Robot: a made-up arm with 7 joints.
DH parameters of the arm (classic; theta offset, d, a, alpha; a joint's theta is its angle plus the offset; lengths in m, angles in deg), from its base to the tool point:
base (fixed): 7.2 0 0.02 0
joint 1: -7.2 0.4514 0.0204 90
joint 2: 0 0.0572 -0.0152 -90
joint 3: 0 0.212 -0.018 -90
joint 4: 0 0.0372 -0.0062 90
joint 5: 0 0.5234 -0.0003 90
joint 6: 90 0.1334 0.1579 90
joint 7: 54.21 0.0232 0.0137 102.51
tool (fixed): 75.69 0.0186 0 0
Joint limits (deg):
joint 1: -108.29..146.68
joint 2: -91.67..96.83
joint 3: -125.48..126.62
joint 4: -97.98..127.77
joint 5: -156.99..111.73
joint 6: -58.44..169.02
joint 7: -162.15..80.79
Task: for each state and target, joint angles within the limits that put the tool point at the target. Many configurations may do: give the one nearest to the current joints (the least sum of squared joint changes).
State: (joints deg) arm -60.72 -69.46 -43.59 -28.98 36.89 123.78 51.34
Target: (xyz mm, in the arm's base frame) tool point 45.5 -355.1 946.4
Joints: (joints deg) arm -80.72 -68.62 -31.90 -40.99 32.72 146.69 47.78
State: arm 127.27 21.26 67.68 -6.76 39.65 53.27 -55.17
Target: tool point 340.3 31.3 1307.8
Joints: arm 127.41 12.31 67.35 -16.46 38.03 25.98 -45.48
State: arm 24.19 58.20 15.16 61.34 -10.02 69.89 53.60
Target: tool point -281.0 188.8 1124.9
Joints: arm 5.76 56.86 40.32 68.00 -19.20 59.76 51.80
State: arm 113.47 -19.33 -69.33 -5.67 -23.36 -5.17 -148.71
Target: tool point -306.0 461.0 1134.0
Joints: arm 117.21 -47.28 -75.60 -9.95 -24.89 -3.80 -148.69
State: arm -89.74 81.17 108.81 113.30 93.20 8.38 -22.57
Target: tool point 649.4 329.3 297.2
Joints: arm -97.69 78.22 105.28 66.12 94.76 6.12 -21.10
